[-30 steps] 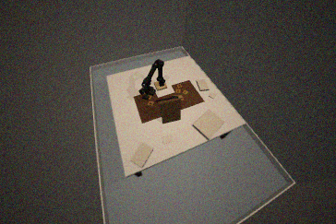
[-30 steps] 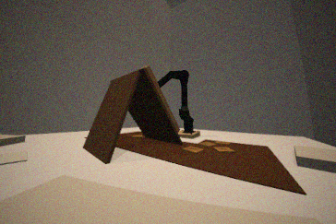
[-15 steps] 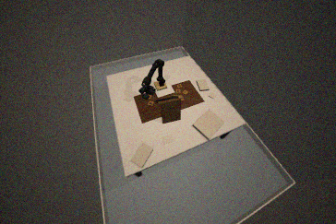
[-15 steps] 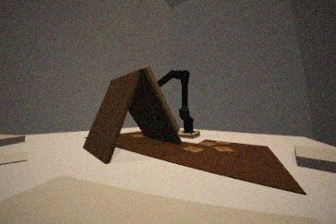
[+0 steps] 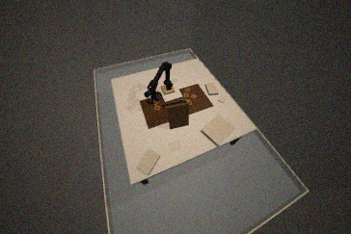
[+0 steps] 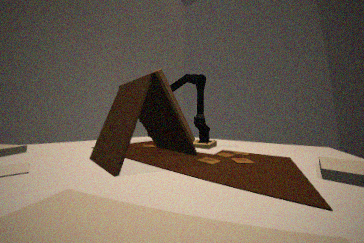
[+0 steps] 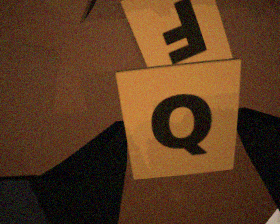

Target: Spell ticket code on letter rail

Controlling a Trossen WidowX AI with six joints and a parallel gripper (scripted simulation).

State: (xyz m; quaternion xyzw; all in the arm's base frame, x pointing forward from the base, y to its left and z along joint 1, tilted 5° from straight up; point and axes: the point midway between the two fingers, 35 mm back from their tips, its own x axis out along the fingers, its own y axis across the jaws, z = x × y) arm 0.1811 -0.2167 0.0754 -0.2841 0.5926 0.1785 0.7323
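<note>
My gripper tip is 14 cm to the right of the white ticket, 9 cm short of it and 5 cm below it. Round my gripper tip: pale slip: 51 cm ahead, 6 cm to the left, 4 cm below; brown mat: 23 cm to the left, 4 cm below, 1 cm ahead.
</note>
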